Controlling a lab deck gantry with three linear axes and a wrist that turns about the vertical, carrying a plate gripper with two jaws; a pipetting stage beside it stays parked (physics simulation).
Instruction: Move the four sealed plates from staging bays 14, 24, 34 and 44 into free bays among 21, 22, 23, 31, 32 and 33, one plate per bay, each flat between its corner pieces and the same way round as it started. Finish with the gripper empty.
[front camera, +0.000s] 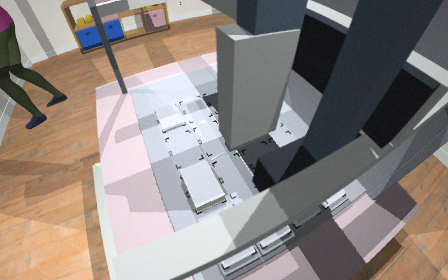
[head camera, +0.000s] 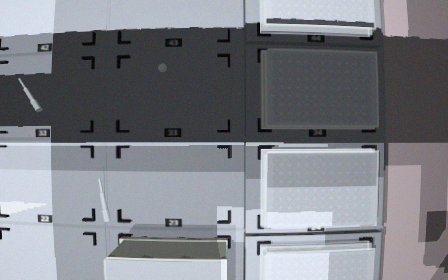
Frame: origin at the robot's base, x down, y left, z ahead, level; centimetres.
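Seen in the pictures: robot's base, link origin: (front camera: 155, 111).
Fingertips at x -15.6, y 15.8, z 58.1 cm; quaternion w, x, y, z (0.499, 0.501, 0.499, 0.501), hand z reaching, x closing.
Note:
Offsets run from my fingertips to a thing's top centre. "spot": to the spot under its first point.
Sealed plates stand in the right-hand staging column of the head view: the bay 44 plate @[dy +20.6, dx +12.7, dz -2.5 cm] (head camera: 317, 12) (front camera: 335, 198) is cut by the top edge, the bay 34 plate @[dy +9.9, dx +12.7, dz -2.5 cm] (head camera: 320, 89) (front camera: 306, 217) is in shadow, the bay 24 plate @[dy -0.8, dx +12.7, dz -2.5 cm] (head camera: 320, 187) (front camera: 275, 237) is half lit, and the bay 14 plate @[dy -11.5, dx +12.7, dz -2.5 cm] (head camera: 317, 262) (front camera: 239, 257) is cut by the bottom edge. Bays 23 @[spot: dy -5.4, dx +15.6, dz -18.9 cm] (head camera: 173, 222) and 33 @[spot: dy +5.3, dx +15.6, dz -18.9 cm] (head camera: 172, 132) hold no plate. The dark body of my gripper (front camera: 280, 170) shows behind the front beam; its jaws are hidden, and it does not show in the head view.
A tall box @[dy -11.5, dx +11.4, dz -18.9 cm] (front camera: 202, 184) (head camera: 167, 267) stands below bay 23. Another plate @[dy -11.5, dx +14.2, dz -51.7 cm] (front camera: 170, 120) lies at the far left. A pipette @[dy +10.1, dx +14.8, dz -37.0 cm] (head camera: 30, 95) lies in bay 32, another pipette @[dy -2.7, dx +14.8, dz -27.3 cm] (head camera: 103, 200) between bays 22 and 23. A small disc @[dy +12.9, dx +15.2, dz -20.1 cm] (head camera: 162, 67) lies in bay 33. The front beam (front camera: 240, 220) crosses the view.

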